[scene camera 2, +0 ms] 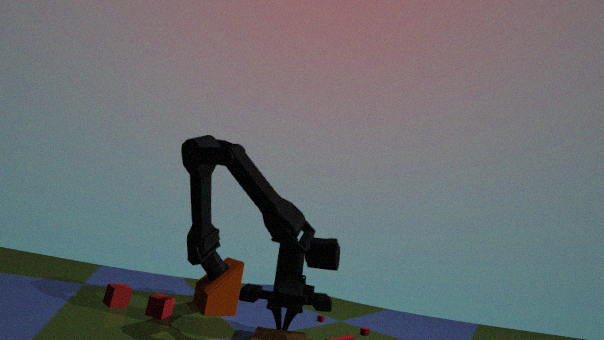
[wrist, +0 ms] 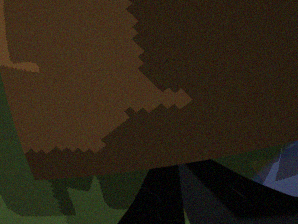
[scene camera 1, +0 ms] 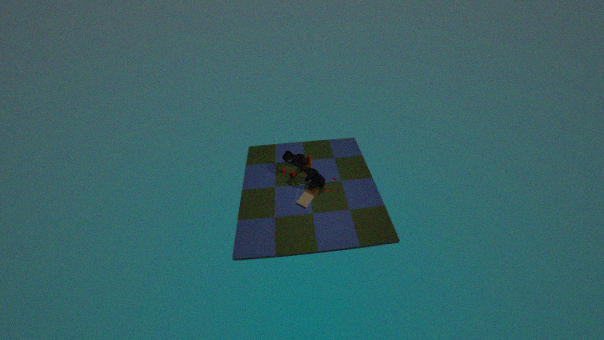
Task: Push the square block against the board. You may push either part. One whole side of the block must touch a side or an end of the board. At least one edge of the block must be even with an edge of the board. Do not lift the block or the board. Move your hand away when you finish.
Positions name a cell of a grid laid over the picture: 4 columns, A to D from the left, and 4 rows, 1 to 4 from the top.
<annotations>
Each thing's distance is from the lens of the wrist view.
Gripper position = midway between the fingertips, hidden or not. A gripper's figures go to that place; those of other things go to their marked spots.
my gripper (wrist: C3): 0.10 m
brown flat block (wrist: B2): 0.07 m
</annotations>
